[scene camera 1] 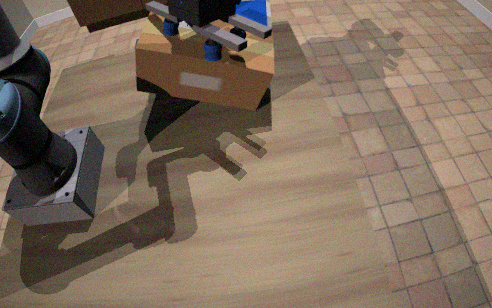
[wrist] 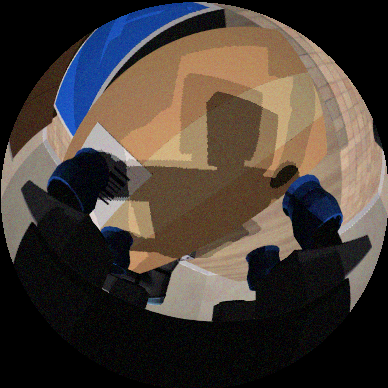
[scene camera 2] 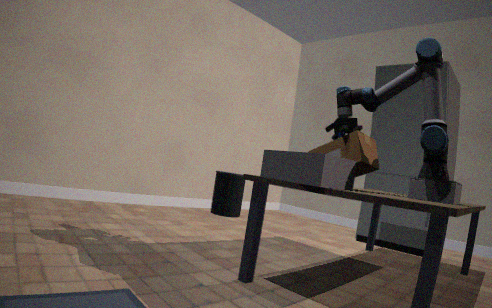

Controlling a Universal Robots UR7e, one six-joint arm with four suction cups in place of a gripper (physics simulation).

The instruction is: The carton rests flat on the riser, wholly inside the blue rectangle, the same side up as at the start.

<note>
My suction head (wrist: 308, 205) is stuck to a brown carton (scene camera 1: 175, 66), which still rests on the table.
The brown carton is seen too in the wrist view (wrist: 201, 134) and in scene camera 2 (scene camera 2: 357, 146).
</note>
